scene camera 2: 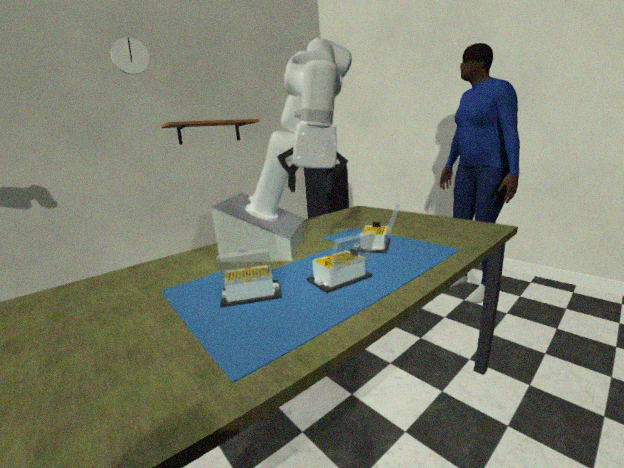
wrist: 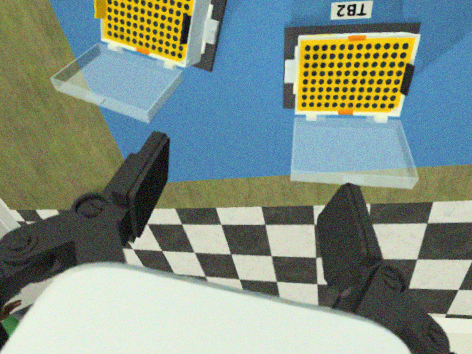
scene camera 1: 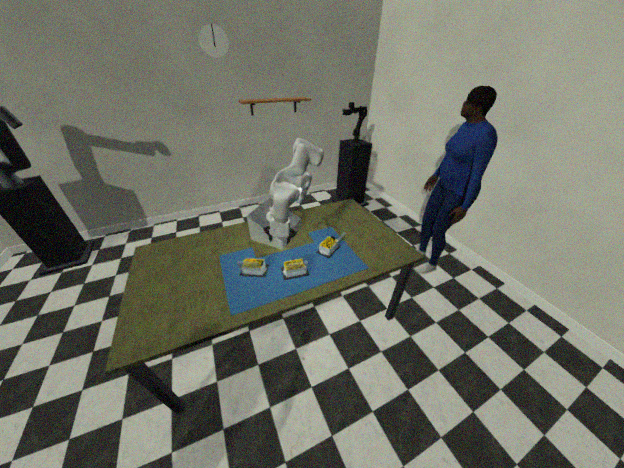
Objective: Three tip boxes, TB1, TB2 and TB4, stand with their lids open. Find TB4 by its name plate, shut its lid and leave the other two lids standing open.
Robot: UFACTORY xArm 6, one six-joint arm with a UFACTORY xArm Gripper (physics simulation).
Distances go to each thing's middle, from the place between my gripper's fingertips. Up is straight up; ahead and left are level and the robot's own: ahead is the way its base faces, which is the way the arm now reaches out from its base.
I see the tip rack (wrist: 363, 76) 1 cm ahead of my hand, 8 cm to the left of it and 20 cm below it.
